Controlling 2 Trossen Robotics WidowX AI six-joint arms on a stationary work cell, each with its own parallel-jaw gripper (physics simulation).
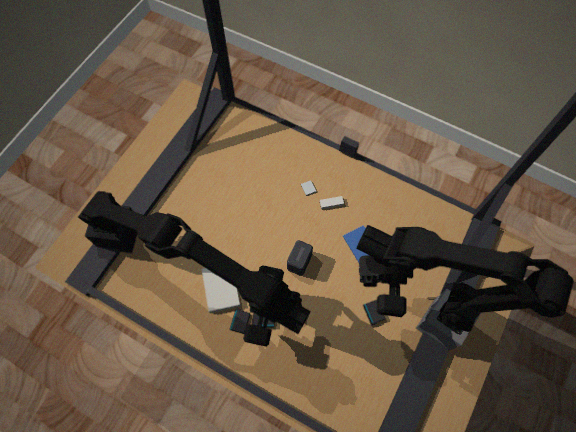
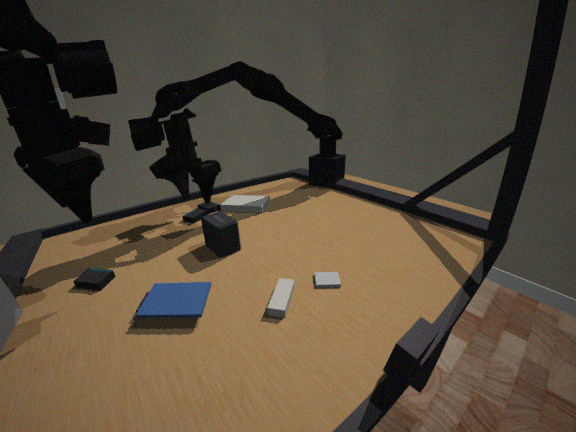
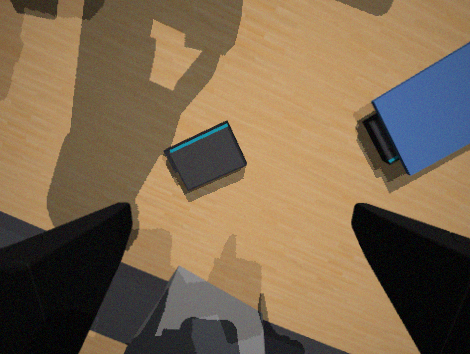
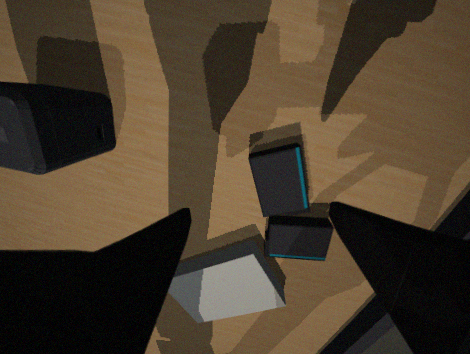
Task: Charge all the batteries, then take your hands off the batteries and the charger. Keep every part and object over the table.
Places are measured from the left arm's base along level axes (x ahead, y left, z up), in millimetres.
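Where they show: left gripper, fingertip midpoint: [image 1: 382, 287] [image 2: 76, 213] [image 3: 244, 213]; right gripper, fingertip midpoint: [image 2: 197, 201] [image 4: 259, 211]; left arm's base, link origin: [image 1: 454, 316]; right arm's base, link origin: [image 1: 107, 221] [image 2: 327, 155].
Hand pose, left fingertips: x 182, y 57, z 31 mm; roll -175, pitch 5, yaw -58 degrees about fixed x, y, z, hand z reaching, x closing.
Note:
Each offset is from my left fingertips to the top centre of the thing.
A dark battery with a teal stripe @[21 mm back, 27 mm left, 124 mm down] [image 1: 374, 312] [image 2: 94, 279] [image 3: 207, 157] lies flat. A second battery @[246 mm ahead, 264 mm left, 124 mm down] [image 1: 241, 321] [image 2: 209, 206] [image 4: 299, 240] lies near the white box; a third battery @[201 mm ahead, 223 mm left, 124 mm down] [image 2: 195, 215] [image 4: 279, 181] lies close beside it. A dark part with a teal mark @[93 mm ahead, 97 mm right, 124 mm down] [image 3: 381, 140] shows from under the blue slab @[115 mm ahead, 108 mm right, 119 mm down] [image 1: 354, 241] [image 2: 175, 299] [image 3: 430, 110]. A tall dark block @[224 mm ahead, 34 mm left, 74 mm down] [image 1: 300, 257] [image 2: 221, 234] [image 4: 70, 130] stands mid-table; whether it is the charger I cannot tell. My left gripper [image 3: 244, 213] is open and empty above the table. My right gripper [image 2: 197, 199] [image 4: 258, 211] is open and empty above the pair.
The white box @[346 mm ahead, 227 mm left, 119 mm down] [image 1: 220, 294] [image 2: 245, 203] [image 4: 237, 290] lies beside the battery pair. A white bar @[258 mm ahead, 165 mm right, 125 mm down] [image 1: 332, 202] [image 2: 281, 297] and a small white block @[342 mm ahead, 163 mm right, 133 mm down] [image 1: 308, 188] [image 2: 327, 280] lie farther off. Dark frame rails edge the table.

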